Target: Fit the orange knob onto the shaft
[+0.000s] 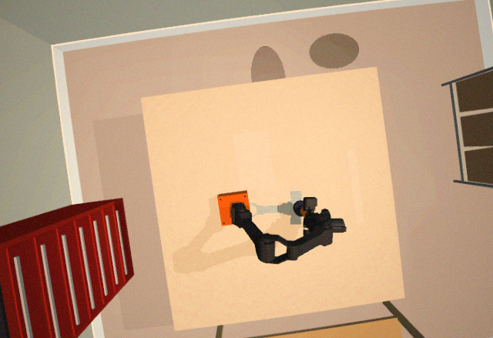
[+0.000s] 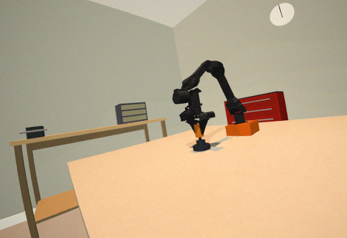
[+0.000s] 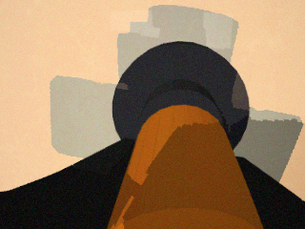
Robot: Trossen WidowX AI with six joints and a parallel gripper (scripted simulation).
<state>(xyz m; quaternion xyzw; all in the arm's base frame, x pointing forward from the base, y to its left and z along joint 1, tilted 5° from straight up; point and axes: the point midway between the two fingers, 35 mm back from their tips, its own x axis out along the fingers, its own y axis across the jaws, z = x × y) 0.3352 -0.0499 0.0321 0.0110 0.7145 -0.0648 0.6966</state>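
Right now the orange knob is 2 cm above my gripper tip. From my gripper tip the other things lie so: dark round pedestal (4 cm below).
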